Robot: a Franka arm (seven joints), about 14 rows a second.
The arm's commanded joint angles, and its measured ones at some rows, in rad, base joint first. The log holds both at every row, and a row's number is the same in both.
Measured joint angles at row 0:
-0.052, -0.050, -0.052, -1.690, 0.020, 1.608, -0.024
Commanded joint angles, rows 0 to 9:
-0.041, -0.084, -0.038, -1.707, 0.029, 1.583, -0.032
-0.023, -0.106, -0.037, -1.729, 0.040, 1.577, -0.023
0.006, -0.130, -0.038, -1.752, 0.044, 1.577, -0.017
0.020, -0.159, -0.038, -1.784, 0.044, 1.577, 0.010
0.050, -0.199, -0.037, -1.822, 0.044, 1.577, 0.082
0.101, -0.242, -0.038, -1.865, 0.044, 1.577, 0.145
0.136, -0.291, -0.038, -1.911, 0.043, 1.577, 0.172
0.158, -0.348, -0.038, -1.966, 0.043, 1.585, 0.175
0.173, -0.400, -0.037, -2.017, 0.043, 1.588, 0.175
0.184, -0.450, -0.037, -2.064, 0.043, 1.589, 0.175
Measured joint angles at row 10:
0.150, -0.263, -0.030, -1.878, 0.035, 1.569, 0.156
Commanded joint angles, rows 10 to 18:
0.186, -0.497, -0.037, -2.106, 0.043, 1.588, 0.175
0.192, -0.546, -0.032, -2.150, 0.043, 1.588, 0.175
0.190, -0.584, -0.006, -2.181, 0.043, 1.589, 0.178
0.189, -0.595, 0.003, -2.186, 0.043, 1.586, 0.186
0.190, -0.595, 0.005, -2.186, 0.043, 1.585, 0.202
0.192, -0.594, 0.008, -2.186, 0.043, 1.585, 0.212
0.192, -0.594, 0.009, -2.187, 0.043, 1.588, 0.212
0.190, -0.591, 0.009, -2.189, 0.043, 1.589, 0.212
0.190, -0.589, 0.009, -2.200, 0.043, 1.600, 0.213
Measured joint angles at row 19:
0.186, -0.583, 0.013, -2.168, 0.035, 1.569, 0.195
